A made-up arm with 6 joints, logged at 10 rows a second.
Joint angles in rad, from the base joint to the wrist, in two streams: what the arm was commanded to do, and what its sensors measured. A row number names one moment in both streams.
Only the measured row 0 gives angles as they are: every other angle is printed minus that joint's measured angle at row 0.
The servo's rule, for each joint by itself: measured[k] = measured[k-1] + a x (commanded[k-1-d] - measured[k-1]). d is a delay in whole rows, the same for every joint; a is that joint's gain. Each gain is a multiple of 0.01, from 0.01 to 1. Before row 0 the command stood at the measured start. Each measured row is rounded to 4 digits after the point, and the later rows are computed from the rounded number. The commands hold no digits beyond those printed.
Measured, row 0:
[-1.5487 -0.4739 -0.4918 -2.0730 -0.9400 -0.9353]
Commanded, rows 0 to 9:
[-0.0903 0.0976 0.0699 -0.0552 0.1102 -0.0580]
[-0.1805 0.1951 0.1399 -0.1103 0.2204 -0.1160]
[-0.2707 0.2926 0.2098 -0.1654 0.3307 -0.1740]
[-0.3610 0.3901 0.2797 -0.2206 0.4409 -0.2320]
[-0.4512 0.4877 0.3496 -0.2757 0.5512 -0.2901]
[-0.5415 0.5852 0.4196 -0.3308 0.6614 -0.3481]
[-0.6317 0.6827 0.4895 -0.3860 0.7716 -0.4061]
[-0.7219 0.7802 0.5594 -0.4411 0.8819 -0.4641]
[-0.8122 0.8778 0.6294 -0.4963 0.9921 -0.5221]
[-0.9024 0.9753 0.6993 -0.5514 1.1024 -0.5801]
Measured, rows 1 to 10:
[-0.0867 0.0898 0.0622 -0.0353 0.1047 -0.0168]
[-0.1767 0.1867 0.1314 -0.0833 0.2146 -0.0456]
[-0.2669 0.2841 0.2012 -0.1358 0.3249 -0.0828]
[-0.3572 0.3816 0.2711 -0.1901 0.4351 -0.1261]
[-0.4474 0.4792 0.3410 -0.2449 0.5454 -0.1737]
[-0.5377 0.5767 0.4110 -0.2999 0.6556 -0.2243]
[-0.6279 0.6742 0.4809 -0.3550 0.7658 -0.2770]
[-0.7181 0.7717 0.5508 -0.4101 0.8761 -0.3313]
[-0.8084 0.8693 0.6208 -0.4653 0.9863 -0.3866]
[-0.8986 0.9668 0.6907 -0.5204 1.0966 -0.4427]
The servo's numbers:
d 0
a 0.96 0.92 0.89 0.64 0.95 0.29

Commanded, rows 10 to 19:
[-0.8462 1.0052 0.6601 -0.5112 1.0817 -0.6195]
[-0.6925 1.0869 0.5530 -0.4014 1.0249 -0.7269]
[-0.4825 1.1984 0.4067 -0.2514 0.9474 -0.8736]
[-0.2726 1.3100 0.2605 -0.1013 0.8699 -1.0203]
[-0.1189 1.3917 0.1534 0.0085 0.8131 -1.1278]
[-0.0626 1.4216 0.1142 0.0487 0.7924 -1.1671]
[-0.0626 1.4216 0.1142 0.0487 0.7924 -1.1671]
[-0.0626 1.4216 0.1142 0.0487 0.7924 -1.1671]
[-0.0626 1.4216 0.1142 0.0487 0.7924 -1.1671]
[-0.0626 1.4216 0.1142 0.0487 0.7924 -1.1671]
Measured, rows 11 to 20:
[-0.8483 1.0021 0.6635 -0.5145 1.0824 -0.4940]
[-0.6987 1.0801 0.5652 -0.4421 1.0278 -0.5615]
[-0.4911 1.1889 0.4241 -0.3201 0.9514 -0.6520]
[-0.2813 1.3003 0.2785 -0.1801 0.8740 -0.7588]
[-0.1254 1.3844 0.1672 -0.0594 0.8161 -0.8658]
[-0.0651 1.4186 0.1200 0.0098 0.7936 -0.9532]
[-0.0627 1.4214 0.1148 0.0347 0.7925 -1.0152]
[-0.0626 1.4216 0.1143 0.0437 0.7924 -1.0593]
[-0.0626 1.4216 0.1142 0.0469 0.7924 -1.0906]
[-0.0626 1.4216 0.1142 0.0481 0.7924 -1.1128]

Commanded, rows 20 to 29:
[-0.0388 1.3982 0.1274 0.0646 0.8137 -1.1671]
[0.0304 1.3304 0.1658 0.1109 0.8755 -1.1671]
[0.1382 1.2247 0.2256 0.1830 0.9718 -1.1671]
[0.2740 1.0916 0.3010 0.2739 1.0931 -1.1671]
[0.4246 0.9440 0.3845 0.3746 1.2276 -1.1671]
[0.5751 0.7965 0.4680 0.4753 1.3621 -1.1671]
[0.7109 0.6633 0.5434 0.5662 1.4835 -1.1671]
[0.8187 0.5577 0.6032 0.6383 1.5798 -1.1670]
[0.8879 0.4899 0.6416 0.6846 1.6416 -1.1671]
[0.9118 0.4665 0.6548 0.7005 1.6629 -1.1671]
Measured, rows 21 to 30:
[-0.0398 1.4001 0.1259 0.0587 0.8126 -1.1285]
[0.0276 1.3360 0.1614 0.0921 0.8724 -1.1397]
[0.1338 1.2336 0.2185 0.1503 0.9668 -1.1476]
[0.2684 1.1030 0.2919 0.2294 1.0868 -1.1533]
[0.4184 0.9567 0.3743 0.3223 1.2206 -1.1573]
[0.5688 0.8093 0.4577 0.4202 1.3550 -1.1601]
[0.7052 0.6750 0.5340 0.5136 1.4771 -1.1621]
[0.8142 0.5671 0.5956 0.5934 1.5747 -1.1635]
[0.8850 0.4961 0.6365 0.6518 1.6383 -1.1645]
[0.9107 0.4689 0.6528 0.6830 1.6617 -1.1653]

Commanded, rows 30 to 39:
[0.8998 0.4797 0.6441 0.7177 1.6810 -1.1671]
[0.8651 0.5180 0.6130 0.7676 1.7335 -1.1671]
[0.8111 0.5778 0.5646 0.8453 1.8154 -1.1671]
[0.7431 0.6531 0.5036 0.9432 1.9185 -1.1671]
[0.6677 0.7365 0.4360 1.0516 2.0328 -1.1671]
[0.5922 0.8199 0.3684 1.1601 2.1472 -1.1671]
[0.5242 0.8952 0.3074 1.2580 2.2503 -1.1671]
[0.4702 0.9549 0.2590 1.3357 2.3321 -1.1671]
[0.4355 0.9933 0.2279 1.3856 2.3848 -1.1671]
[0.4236 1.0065 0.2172 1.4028 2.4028 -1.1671]
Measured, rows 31 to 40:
[0.9002 0.4788 0.6451 0.7052 1.6800 -1.1658]
[0.8665 0.5149 0.6165 0.7451 1.7308 -1.1662]
[0.8133 0.5728 0.5703 0.8092 1.8112 -1.1665]
[0.7459 0.6467 0.5109 0.8950 1.9131 -1.1667]
[0.6708 0.7293 0.4442 0.9952 2.0268 -1.1668]
[0.5953 0.8127 0.3767 1.1007 2.1412 -1.1669]
[0.5270 0.8886 0.3150 1.2014 2.2448 -1.1670]
[0.4725 0.9496 0.2652 1.2874 2.3277 -1.1670]
[0.4370 0.9898 0.2320 1.3502 2.3819 -1.1670]
[0.4241 1.0052 0.2188 1.3839 2.4018 -1.1670]

